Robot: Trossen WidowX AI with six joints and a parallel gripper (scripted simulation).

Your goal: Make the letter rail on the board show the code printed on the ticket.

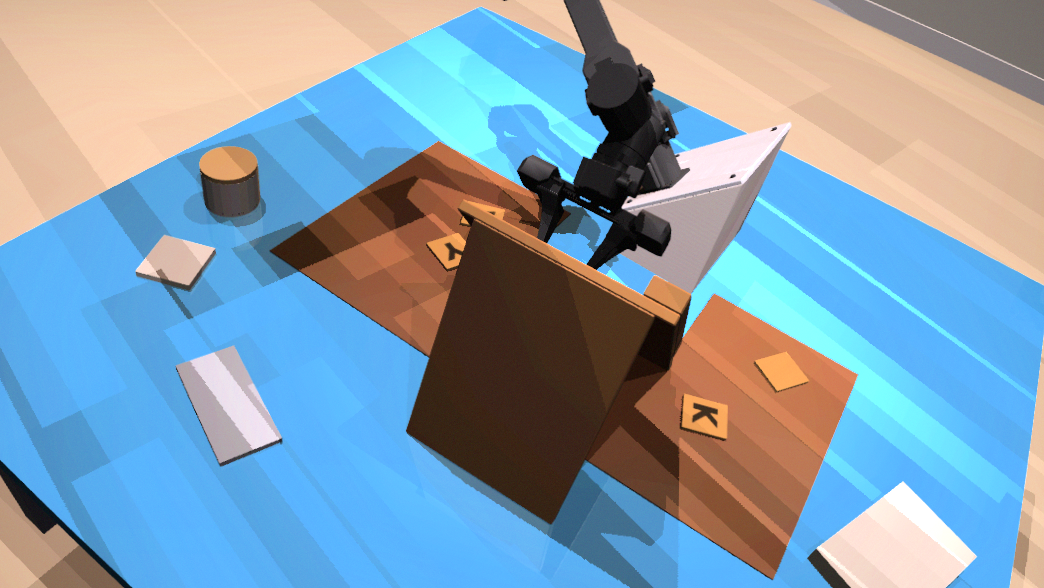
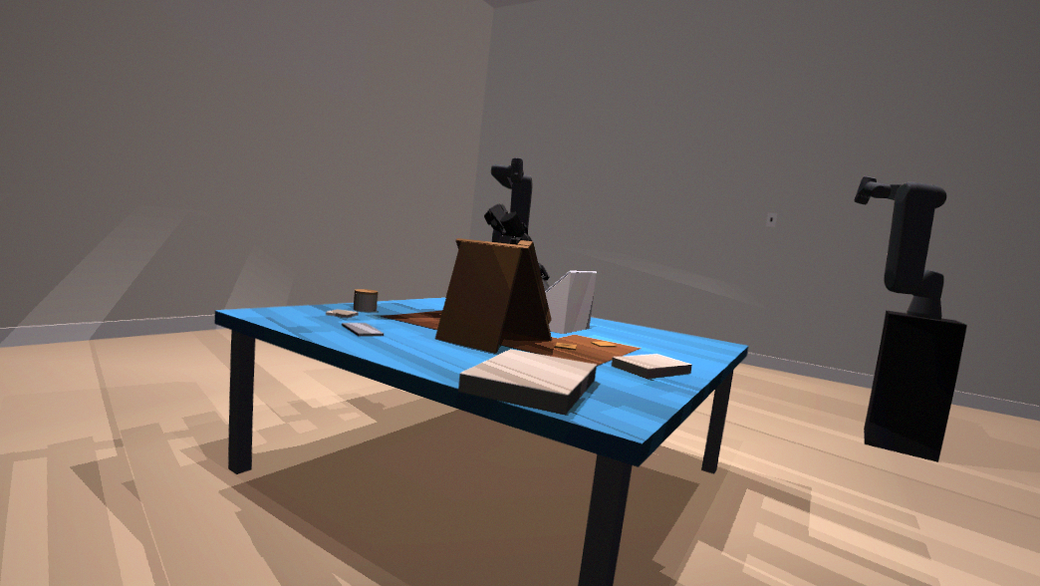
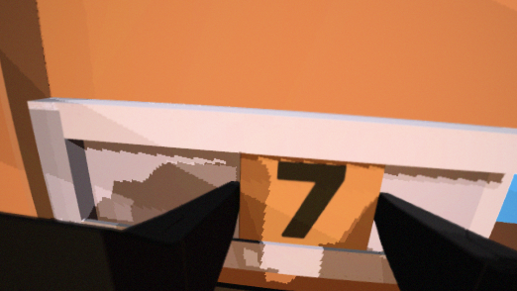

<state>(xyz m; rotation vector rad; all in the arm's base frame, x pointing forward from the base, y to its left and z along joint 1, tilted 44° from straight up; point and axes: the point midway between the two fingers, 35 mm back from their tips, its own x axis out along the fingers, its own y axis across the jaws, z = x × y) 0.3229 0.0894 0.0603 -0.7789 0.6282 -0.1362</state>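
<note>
My gripper tip is now 80 mm above the white ticket, 60 mm past it and 10 mm to the left of it. From my gripper tip the other things lie so: grey card (300 mm ahead, 220 mm to the right, 170 mm below); brown mat (180 mm below, 150 mm behind, 10 mm to the right); white card (450 mm to the right, 200 mm ahead, 170 mm below).
</note>
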